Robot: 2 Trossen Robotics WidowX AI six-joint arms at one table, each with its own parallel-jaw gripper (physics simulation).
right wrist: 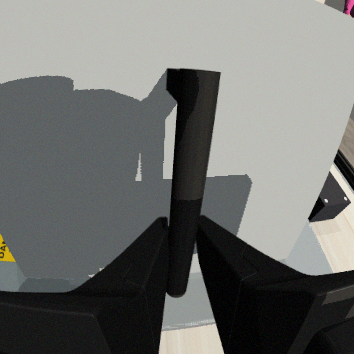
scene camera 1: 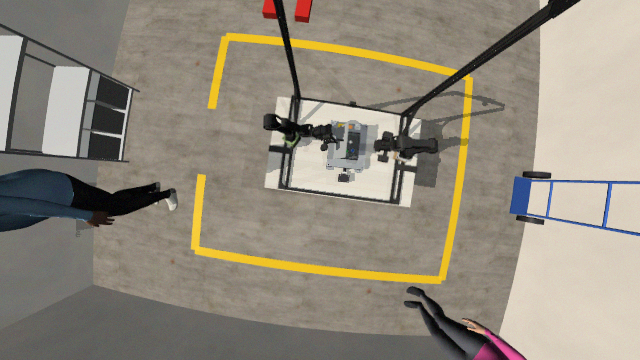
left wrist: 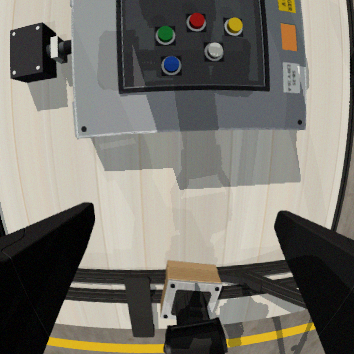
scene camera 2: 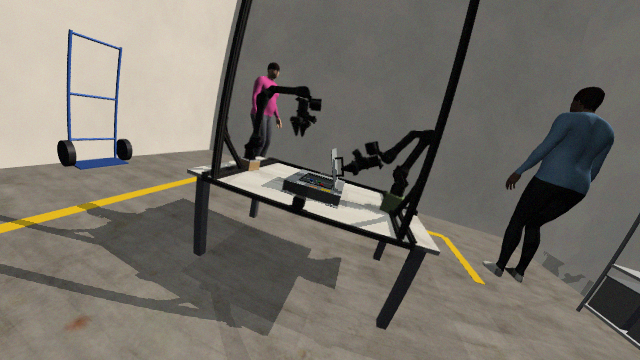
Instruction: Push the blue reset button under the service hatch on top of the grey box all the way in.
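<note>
The grey box (left wrist: 100,112) (scene camera 2: 312,193) stands on the table. Its hatch (right wrist: 280,95) (scene camera 2: 334,161) stands roughly upright, exposing a dark recessed panel. The blue button (left wrist: 171,65) is in that panel, in the corner nearest the left gripper in the left wrist view; its cap stands up from its ring. My right gripper (right wrist: 180,224) (scene camera 2: 345,169) is shut on the hatch's black bar handle (right wrist: 192,135). My left gripper (left wrist: 187,216) (scene camera 2: 299,134) is open and empty, high above the table, to the box's left in scene camera 2. The right wrist view hides the button behind the hatch.
Green (left wrist: 165,34), red (left wrist: 197,21), yellow (left wrist: 234,25) and white (left wrist: 214,50) buttons share the panel. A black block (left wrist: 34,52) is attached to the box's side. Black frame posts (scene camera 2: 442,122) (scene camera 2: 231,85) rise at the table's ends. Two people stand away from the table.
</note>
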